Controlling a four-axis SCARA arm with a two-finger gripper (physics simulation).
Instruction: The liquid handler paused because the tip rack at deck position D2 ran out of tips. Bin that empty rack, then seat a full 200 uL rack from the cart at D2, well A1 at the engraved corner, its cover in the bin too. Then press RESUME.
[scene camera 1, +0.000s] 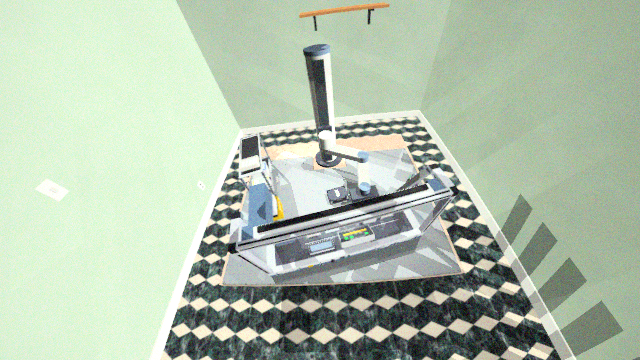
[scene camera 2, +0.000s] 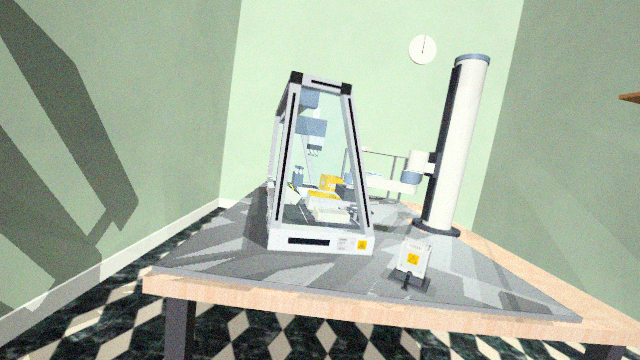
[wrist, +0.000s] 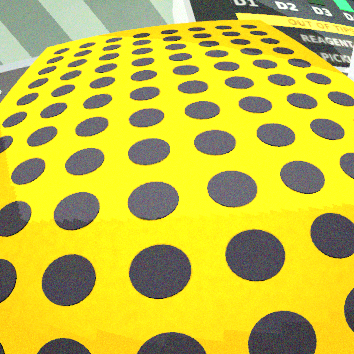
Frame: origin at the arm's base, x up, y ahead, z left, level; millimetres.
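Seen in the pictures: gripper, between the fingertips: (scene camera 2: 310, 194) (wrist: 151, 54); arm's base, origin of its link: (scene camera 1: 328, 157) (scene camera 2: 435, 228).
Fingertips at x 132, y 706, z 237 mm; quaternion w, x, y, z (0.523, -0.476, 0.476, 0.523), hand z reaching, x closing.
Pixels of each thing's middle, then the offset from my fingertips to it. "spot": a spot on its surface instead.
- yellow tip rack, middle of its body: (wrist: 182, 214) (scene camera 2: 321, 201) dx -24, dy -52, dz -13 mm
- pale tray, middle of its body: (scene camera 2: 331, 215) dx -44, dy -86, dz +109 mm
- white sign, a spot on its surface: (scene camera 2: 414, 257) spot: dx -41, dy -283, dz +417 mm
A yellow tip rack (wrist: 150, 172) with rows of empty dark holes fills most of the wrist view, very close to the camera. A rack with a yellow top (scene camera 2: 322, 194) shows inside the glazed enclosure; I cannot tell whether it is the same one. The status screen (wrist: 320, 30) (scene camera 1: 356, 234) stands beyond the rack and reads "OUT OF TIPS" under D1, D2, D3. My gripper is open and empty. It is low over the rack area, its fingertips hidden in each view. The engraved corner and the RESUME button cannot be made out.
The enclosure's frame (scene camera 1: 345, 209) (scene camera 2: 359, 165) rises around the deck. A pale tray (scene camera 2: 331, 215) lies in it. A yellow box (scene camera 2: 331, 182) stands farther back. A cart-like stand (scene camera 1: 250, 146) is at the left. A white sign (scene camera 2: 414, 257) stands near the arm column (scene camera 2: 462, 150) (scene camera 1: 320, 95).
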